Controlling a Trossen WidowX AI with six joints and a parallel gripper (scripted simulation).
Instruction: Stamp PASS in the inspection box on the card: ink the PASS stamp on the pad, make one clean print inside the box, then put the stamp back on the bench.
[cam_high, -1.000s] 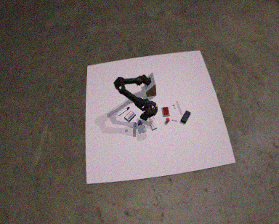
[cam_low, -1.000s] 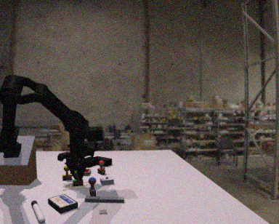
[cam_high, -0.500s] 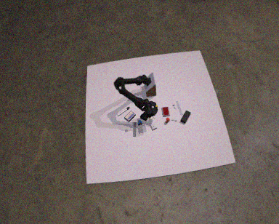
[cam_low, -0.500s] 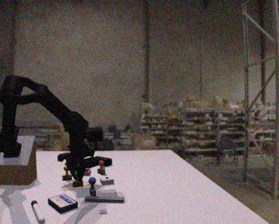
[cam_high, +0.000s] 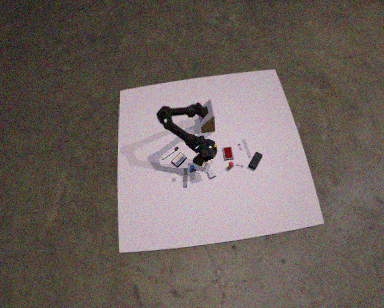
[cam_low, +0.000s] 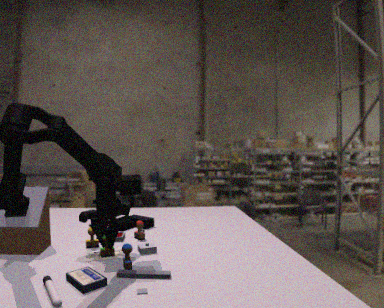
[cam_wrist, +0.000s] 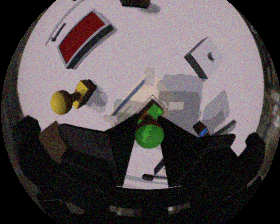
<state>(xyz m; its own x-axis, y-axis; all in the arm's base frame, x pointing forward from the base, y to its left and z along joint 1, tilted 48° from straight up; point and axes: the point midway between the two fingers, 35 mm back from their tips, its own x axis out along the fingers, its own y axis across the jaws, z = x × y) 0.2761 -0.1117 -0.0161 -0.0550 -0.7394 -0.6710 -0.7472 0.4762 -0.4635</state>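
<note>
The green-knobbed stamp lies right at my gripper tip. Round my gripper tip: cream card (30 mm below, 10 mm behind); then blue-knobbed stamp (90 mm to the right, 60 mm ahead); then yellow-knobbed stamp (80 mm to the left, 60 mm behind).
</note>
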